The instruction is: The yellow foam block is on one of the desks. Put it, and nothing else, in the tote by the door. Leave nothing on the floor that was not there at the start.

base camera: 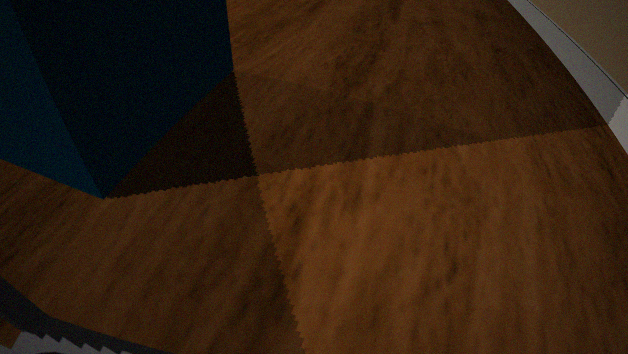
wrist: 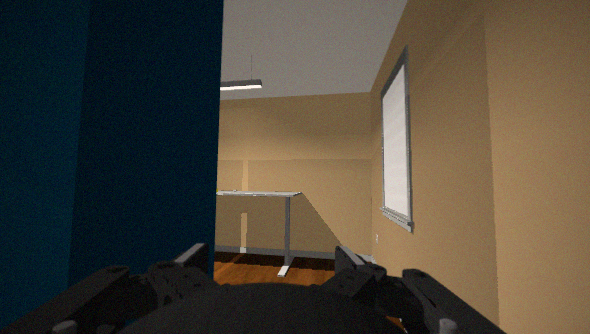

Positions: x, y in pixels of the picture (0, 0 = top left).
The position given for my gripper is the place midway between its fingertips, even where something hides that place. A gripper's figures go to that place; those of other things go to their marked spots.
My gripper [wrist: 272, 259] is 16 cm from the lens. A window with a blind [wrist: 395, 98]: 221 cm from the lens.
